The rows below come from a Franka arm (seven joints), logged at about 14 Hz.
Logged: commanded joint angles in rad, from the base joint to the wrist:
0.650 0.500 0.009 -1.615 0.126 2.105 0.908
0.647 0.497 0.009 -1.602 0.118 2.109 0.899
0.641 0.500 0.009 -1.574 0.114 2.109 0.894
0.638 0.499 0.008 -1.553 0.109 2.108 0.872
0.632 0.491 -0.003 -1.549 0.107 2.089 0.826
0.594 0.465 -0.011 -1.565 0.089 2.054 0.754
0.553 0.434 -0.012 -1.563 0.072 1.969 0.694
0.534 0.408 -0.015 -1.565 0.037 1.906 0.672
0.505 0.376 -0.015 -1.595 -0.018 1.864 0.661
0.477 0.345 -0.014 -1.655 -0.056 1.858 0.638
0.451 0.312 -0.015 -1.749 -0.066 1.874 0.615
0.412 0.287 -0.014 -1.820 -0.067 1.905 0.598
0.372 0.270 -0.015 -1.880 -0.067 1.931 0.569
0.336 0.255 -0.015 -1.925 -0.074 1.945 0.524
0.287 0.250 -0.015 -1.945 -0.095 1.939 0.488
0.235 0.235 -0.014 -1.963 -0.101 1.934 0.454
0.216 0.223 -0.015 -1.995 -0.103 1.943 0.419
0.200 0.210 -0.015 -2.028 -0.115 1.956 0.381
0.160 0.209 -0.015 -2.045 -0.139 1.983 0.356
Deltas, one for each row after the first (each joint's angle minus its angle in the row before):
-0.003 -0.003 0.000 0.013 -0.008 0.004 -0.009
-0.006 0.003 0.000 0.028 -0.004 0.000 -0.005
-0.003 -0.001 -0.001 0.021 -0.005 -0.001 -0.022
-0.006 -0.008 -0.011 0.004 -0.002 -0.019 -0.046
-0.038 -0.026 -0.008 -0.016 -0.018 -0.035 -0.072
-0.041 -0.031 -0.001 0.002 -0.017 -0.085 -0.060
-0.019 -0.026 -0.003 -0.002 -0.035 -0.063 -0.022
-0.029 -0.032 0.000 -0.030 -0.055 -0.042 -0.011
-0.028 -0.031 0.001 -0.060 -0.038 -0.006 -0.023
-0.026 -0.033 -0.001 -0.094 -0.010 0.016 -0.023
-0.039 -0.025 0.001 -0.071 -0.001 0.031 -0.017
-0.040 -0.017 -0.001 -0.060 0.000 0.026 -0.029
-0.036 -0.015 0.000 -0.045 -0.007 0.014 -0.045
-0.049 -0.005 0.000 -0.020 -0.021 -0.006 -0.036
-0.052 -0.015 0.001 -0.018 -0.006 -0.005 -0.034
-0.019 -0.012 -0.001 -0.032 -0.002 0.009 -0.035
-0.016 -0.013 0.000 -0.033 -0.012 0.013 -0.038
-0.040 -0.001 0.000 -0.017 -0.024 0.027 -0.025

